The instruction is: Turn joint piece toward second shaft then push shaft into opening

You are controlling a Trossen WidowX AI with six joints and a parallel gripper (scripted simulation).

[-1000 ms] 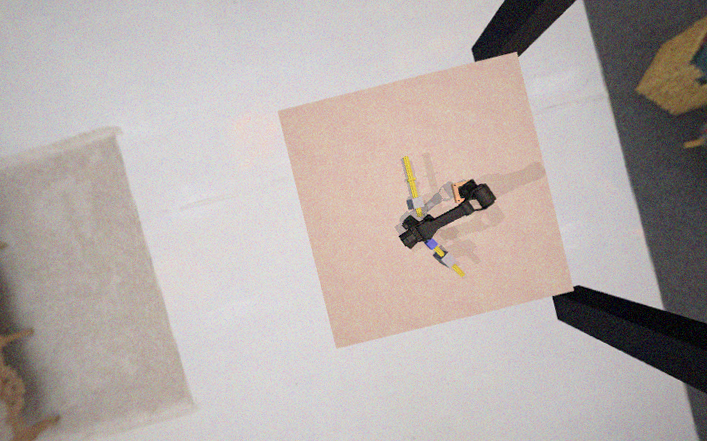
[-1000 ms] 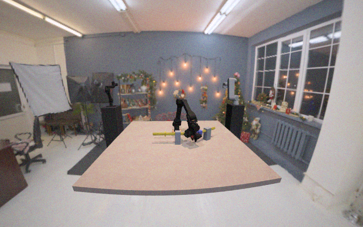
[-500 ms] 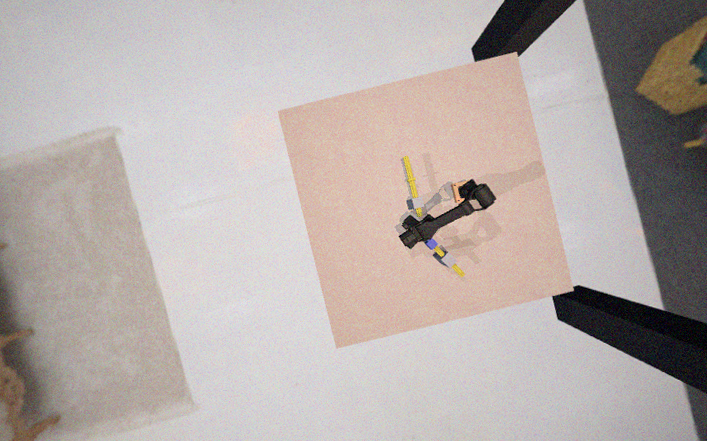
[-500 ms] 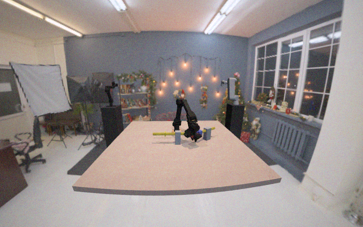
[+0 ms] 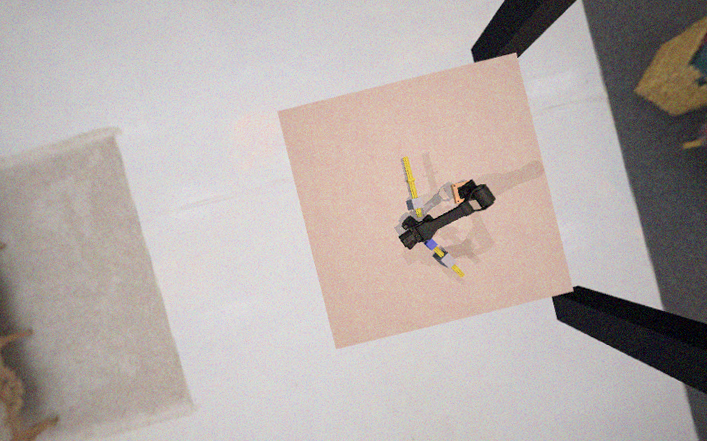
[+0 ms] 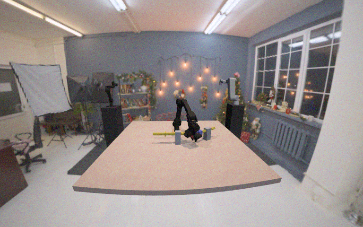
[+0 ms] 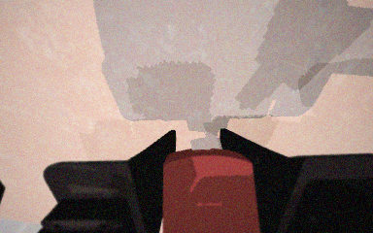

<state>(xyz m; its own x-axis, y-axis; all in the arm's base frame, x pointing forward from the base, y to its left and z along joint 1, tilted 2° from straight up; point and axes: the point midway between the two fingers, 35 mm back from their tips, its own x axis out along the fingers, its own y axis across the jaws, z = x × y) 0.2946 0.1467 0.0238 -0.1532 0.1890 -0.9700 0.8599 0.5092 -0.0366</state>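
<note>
The red joint piece lies 50 mm above my gripper tip.
</note>
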